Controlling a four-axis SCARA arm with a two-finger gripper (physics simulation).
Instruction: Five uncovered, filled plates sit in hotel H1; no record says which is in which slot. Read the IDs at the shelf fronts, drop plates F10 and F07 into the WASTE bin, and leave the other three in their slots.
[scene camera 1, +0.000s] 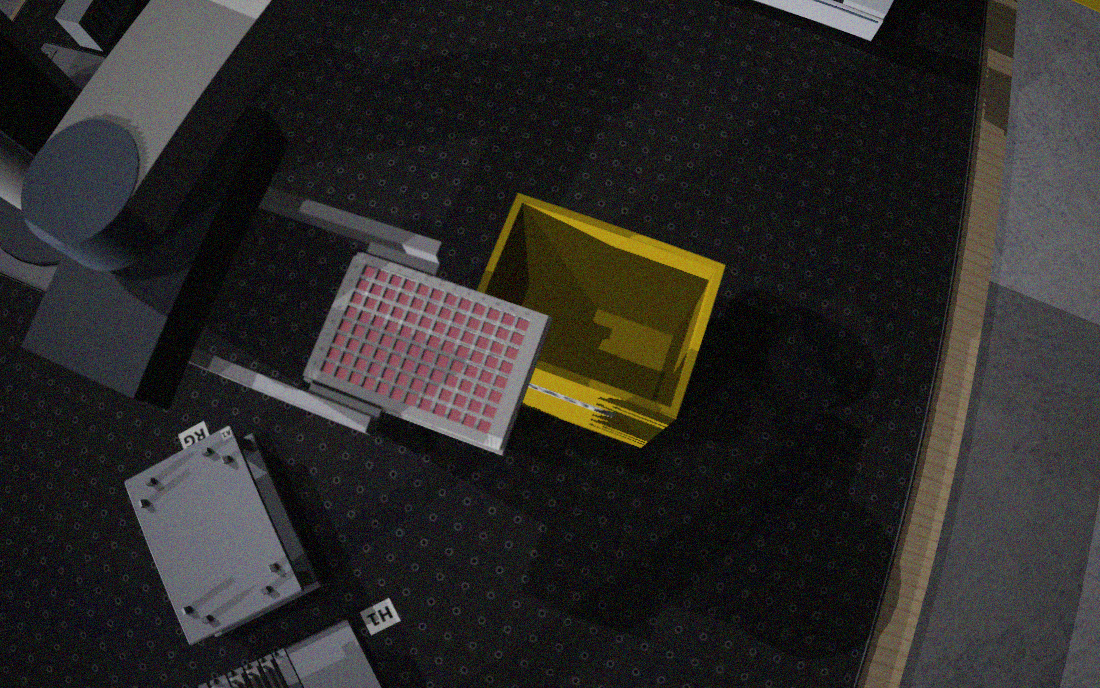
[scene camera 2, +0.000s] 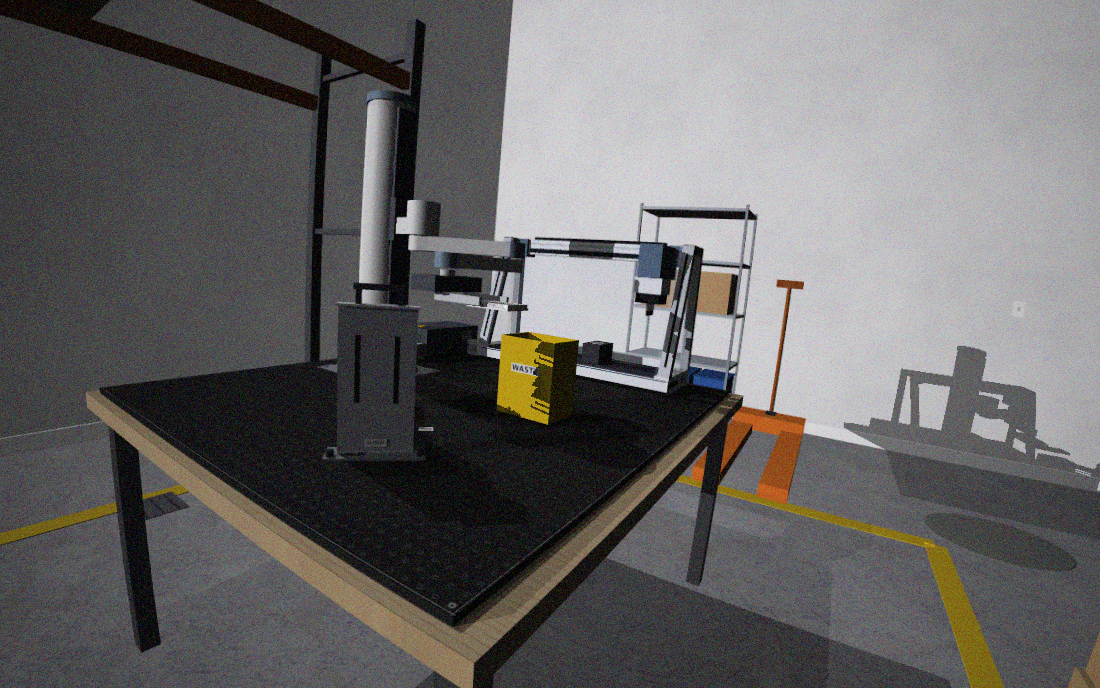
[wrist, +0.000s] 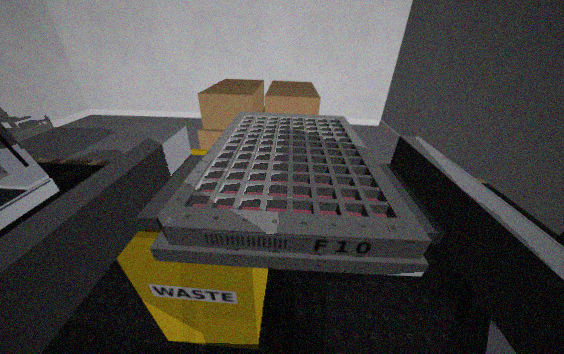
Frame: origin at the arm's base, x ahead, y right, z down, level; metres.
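Where they show: gripper, between the fingertips: (scene camera 1: 406, 338) (scene camera 2: 494, 301) (wrist: 290, 150).
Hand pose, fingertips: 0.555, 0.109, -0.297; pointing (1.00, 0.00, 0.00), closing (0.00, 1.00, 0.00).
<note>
Each offset is from my fingertips to the top centre of the thing, as dx, dy, dz.
My gripper (scene camera 1: 405, 334) (wrist: 290, 150) is shut on plate F10 @(+0.010, +0.000, +0.002) (scene camera 1: 429, 350) (scene camera 2: 509, 307) (wrist: 295, 246), a grey plate with pink-filled wells. "F10" reads on its front edge in the wrist view. The plate is level and higher than the yellow WASTE bin @(+0.092, -0.083, +0.084) (scene camera 1: 624, 235) (scene camera 2: 517, 393) (wrist: 225, 317). In scene camera 1 its right end overlaps the bin's left side. The bin's visible interior shows no plate. Hotel H1 (scene camera 1: 336, 653) (scene camera 2: 377, 381) is a grey tower, partly cut off in scene camera 1. Its slots and shelf-front IDs cannot be read here.
A low grey stand (scene camera 1: 212, 535) with small pegs, labelled RG, lies between the arm and H1. A white gantry machine (scene camera 1: 835, 14) (scene camera 2: 685, 324) stands beyond the bin. The wooden table edge (scene camera 1: 945, 356) runs right of the bin. Cardboard boxes (wrist: 230, 105) are in the background.
</note>
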